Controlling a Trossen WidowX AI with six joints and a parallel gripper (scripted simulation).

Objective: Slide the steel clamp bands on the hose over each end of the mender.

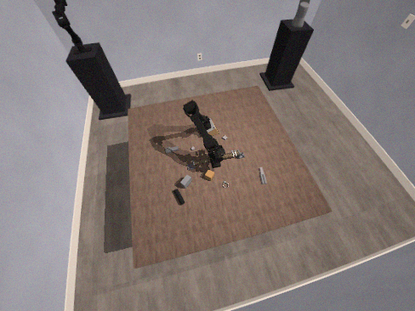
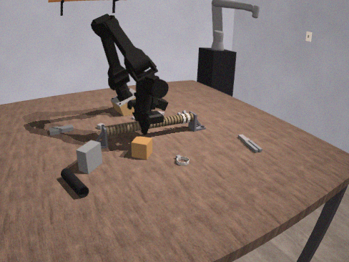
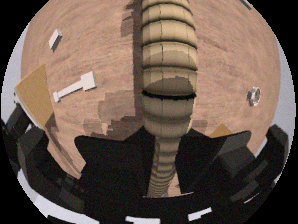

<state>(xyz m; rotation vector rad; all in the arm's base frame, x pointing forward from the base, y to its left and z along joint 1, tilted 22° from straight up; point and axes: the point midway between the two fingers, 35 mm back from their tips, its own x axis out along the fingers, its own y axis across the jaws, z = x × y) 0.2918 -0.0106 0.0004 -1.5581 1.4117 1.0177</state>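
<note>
Now: the orange cube 110 mm ahead of my hand, 50 mm to the right of it and 30 mm below it. From my hand the other things lie so: grey cube: 220 mm to the right, 130 mm ahead, 20 mm below; black cylinder: 280 mm to the right, 220 mm ahead, 30 mm below.
</note>
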